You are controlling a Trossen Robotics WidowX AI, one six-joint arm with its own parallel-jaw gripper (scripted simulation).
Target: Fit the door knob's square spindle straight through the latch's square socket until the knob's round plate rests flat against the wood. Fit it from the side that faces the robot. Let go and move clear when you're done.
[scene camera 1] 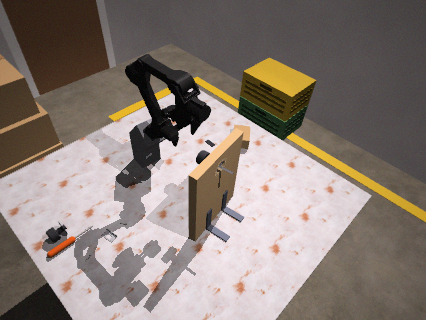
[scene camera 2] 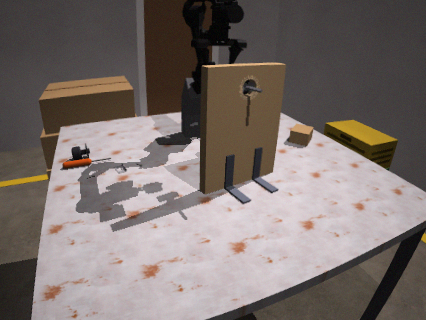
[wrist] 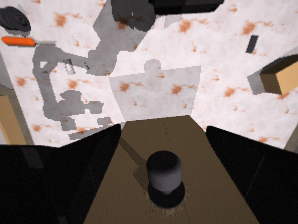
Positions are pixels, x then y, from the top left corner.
Labels:
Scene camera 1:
my gripper: 183, 140
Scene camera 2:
my gripper: 218, 68
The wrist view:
my gripper: 163, 128
black door knob: 166, 190
wooden door panel: 207, 184

